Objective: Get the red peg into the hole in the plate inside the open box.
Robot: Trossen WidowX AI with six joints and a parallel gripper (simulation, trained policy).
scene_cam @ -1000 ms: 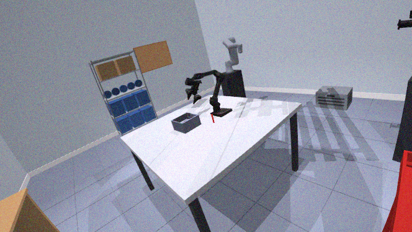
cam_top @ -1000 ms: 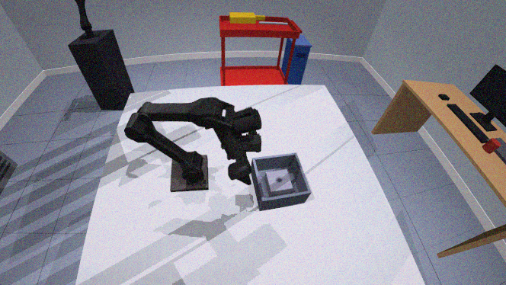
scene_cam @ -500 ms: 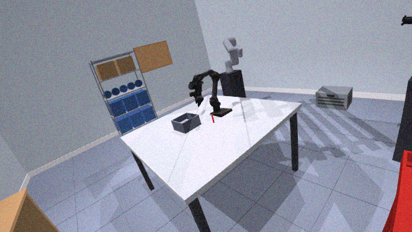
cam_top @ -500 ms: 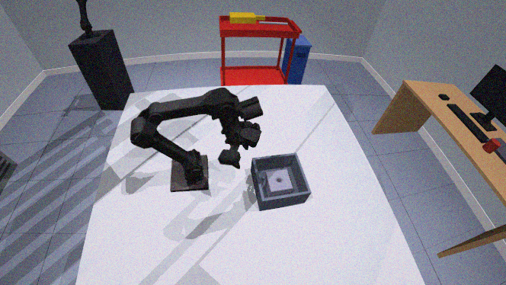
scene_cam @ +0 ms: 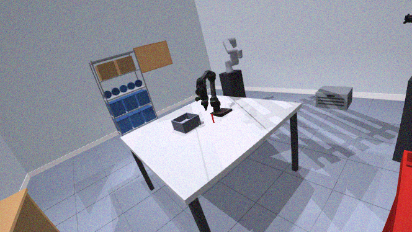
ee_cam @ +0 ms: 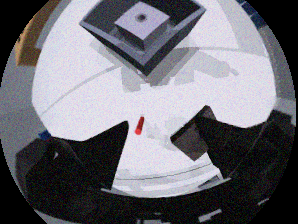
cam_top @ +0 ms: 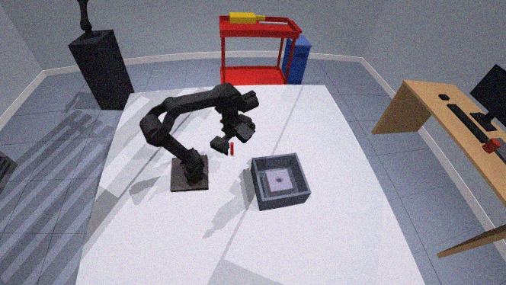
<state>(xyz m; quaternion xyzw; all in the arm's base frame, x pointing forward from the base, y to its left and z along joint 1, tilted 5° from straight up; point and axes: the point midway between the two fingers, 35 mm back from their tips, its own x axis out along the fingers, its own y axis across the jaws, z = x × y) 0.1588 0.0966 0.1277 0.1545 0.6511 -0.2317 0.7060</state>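
Now: the red peg 1 cm behind my gripper tip, 6 cm to the left of it and 9 cm below it. Round my gripper tip: grey box: 19 cm ahead, 10 cm to the right, 10 cm below; then pale plate: 19 cm ahead, 10 cm to the right, 8 cm below.
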